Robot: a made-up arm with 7 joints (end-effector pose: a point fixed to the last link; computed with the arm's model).
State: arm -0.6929 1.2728 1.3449 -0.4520 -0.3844 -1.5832 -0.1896
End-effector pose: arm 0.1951 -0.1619 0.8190 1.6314 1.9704 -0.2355
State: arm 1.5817 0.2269 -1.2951 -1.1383 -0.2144 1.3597 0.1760
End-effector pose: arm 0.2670 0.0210 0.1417 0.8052 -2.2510 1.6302
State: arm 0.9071 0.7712 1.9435 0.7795 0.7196 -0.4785 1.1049
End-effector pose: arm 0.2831 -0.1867 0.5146 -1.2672 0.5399 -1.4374
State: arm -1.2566 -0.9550 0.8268 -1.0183 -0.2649 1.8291 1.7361
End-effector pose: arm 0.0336 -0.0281 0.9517 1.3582 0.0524 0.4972
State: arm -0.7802 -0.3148 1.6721 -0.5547 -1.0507 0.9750 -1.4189
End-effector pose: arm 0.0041 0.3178 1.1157 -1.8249 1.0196 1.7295
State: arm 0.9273 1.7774 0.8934 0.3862 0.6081 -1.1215 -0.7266
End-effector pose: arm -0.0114 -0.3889 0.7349 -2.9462 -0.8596 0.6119
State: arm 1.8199 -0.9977 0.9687 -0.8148 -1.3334 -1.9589 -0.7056
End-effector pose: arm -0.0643 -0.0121 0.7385 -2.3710 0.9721 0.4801
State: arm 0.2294 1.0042 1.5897 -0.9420 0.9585 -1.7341 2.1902
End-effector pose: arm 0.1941 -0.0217 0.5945 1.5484 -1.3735 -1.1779
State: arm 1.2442 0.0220 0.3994 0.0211 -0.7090 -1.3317 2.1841
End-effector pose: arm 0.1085 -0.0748 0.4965 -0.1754 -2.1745 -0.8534
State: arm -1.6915 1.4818 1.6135 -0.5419 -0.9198 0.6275 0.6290
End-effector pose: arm -0.1586 0.2931 0.4565 -1.1540 2.4574 -0.1949
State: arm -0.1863 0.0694 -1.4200 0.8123 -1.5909 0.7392 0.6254
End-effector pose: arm -0.2656 -0.3364 0.7808 -1.2232 0.0198 2.1043
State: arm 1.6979 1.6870 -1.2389 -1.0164 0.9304 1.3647 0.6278
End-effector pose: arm -0.2592 0.0539 0.7439 1.2198 -0.8652 0.4468
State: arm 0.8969 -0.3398 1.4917 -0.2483 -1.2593 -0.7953 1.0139
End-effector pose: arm 0.0666 -0.1487 0.4778 2.7345 -1.3336 0.4170
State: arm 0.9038 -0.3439 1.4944 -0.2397 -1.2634 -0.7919 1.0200
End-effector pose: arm 0.0669 -0.1491 0.4774 2.7143 -1.3547 0.4210
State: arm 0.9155 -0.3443 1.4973 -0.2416 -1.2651 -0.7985 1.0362
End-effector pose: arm 0.0676 -0.1472 0.4781 2.6847 -1.3871 0.4189
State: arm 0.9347 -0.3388 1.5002 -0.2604 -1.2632 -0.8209 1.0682
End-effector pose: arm 0.0690 -0.1420 0.4804 2.6400 -1.4359 0.4070
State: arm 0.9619 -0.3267 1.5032 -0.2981 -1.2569 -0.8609 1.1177
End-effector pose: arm 0.0715 -0.1332 0.4843 2.5775 -1.5006 0.3851
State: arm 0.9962 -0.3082 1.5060 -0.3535 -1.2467 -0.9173 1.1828
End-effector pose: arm 0.0750 -0.1216 0.4893 2.4972 -1.5755 0.3537
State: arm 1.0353 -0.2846 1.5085 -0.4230 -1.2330 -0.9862 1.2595
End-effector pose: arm 0.0794 -0.1084 0.4950 2.4025 -1.6527 0.3157
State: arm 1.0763 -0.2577 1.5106 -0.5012 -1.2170 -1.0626 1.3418
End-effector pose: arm 0.0840 -0.0952 0.5007 2.2992 -1.7236 0.2743
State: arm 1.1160 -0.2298 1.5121 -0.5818 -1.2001 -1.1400 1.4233
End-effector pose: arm 0.0885 -0.0833 0.5060 2.1958 -1.7817 0.2333
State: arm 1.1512 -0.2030 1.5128 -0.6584 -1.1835 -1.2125 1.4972
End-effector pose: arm 0.0921 -0.0734 0.5107 2.1020 -1.8233 0.1957
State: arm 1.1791 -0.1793 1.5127 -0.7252 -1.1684 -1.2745 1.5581
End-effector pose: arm 0.0945 -0.0658 0.5148 2.0268 -1.8486 0.1636
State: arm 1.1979 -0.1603 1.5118 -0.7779 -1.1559 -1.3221 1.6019
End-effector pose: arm 0.0956 -0.0603 0.5182 1.9762 -1.8598 0.1380
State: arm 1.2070 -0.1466 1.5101 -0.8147 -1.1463 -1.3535 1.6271
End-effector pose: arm 0.0955 -0.0567 0.5210 1.9531 -1.8599 0.1185
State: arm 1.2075 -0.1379 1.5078 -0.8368 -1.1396 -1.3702 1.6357
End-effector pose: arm 0.0944 -0.0544 0.5233 1.9542 -1.8522 0.1041
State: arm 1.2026 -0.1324 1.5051 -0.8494 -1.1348 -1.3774 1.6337
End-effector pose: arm 0.0927 -0.0530 0.5253 1.9707 -1.8400 0.0929
